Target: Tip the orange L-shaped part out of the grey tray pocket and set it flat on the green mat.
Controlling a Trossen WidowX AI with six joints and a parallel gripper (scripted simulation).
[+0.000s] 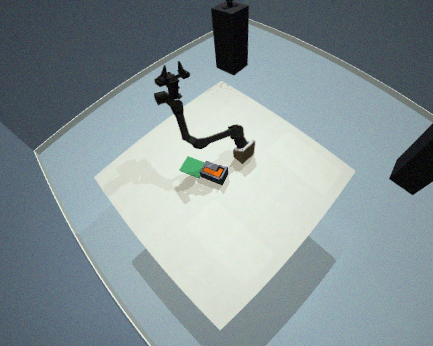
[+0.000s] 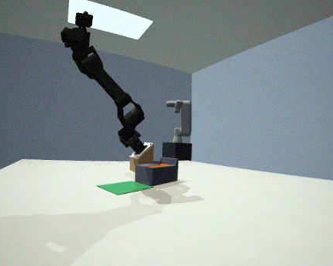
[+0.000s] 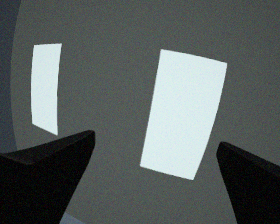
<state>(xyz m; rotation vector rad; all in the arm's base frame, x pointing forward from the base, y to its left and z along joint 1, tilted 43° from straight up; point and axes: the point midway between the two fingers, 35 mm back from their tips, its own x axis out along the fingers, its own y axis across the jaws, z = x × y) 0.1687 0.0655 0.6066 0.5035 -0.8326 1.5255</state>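
Right now the orange L-shaped part is 600 mm below my gripper tip, 330 mm to the left of it and 110 mm ahead of it. Also, from my gripper tip: green mat (660 mm below, 170 mm to the left, 160 mm ahead).
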